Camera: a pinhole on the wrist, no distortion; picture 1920 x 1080 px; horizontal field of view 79.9 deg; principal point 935.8 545.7 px. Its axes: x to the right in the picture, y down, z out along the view. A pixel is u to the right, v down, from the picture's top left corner.
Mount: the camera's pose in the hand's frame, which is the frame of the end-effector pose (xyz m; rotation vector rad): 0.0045 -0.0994 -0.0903 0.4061 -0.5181 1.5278
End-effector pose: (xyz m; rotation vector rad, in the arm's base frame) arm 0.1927 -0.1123 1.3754 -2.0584 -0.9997 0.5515
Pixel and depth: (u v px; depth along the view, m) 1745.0 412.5 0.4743
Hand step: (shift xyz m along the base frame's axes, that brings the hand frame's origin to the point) -0.3486 0.2711 -0.2350
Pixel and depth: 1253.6 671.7 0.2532
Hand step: -0.2116 0.1093 0.0494
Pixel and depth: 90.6 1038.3 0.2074
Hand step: -0.2091 0.0563 0.2792
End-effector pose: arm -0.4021 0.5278 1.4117 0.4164 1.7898 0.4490
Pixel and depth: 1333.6 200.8 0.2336
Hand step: 0.1258 -0.0985 -0.1664
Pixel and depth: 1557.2 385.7 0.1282
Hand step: 0.0454 -0.0866 -0.0805
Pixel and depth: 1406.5 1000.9 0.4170
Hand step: 0.3670 -0.2276 -0.0161
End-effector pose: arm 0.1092 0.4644 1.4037 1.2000 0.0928 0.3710
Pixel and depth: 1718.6 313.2 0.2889
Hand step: 0.1282 -0.2516 0.0120
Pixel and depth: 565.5 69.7 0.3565
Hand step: 0.2554 -0.2142 -0.2924
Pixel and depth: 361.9 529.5 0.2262
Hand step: 0.0795 -0.1311 -0.2822
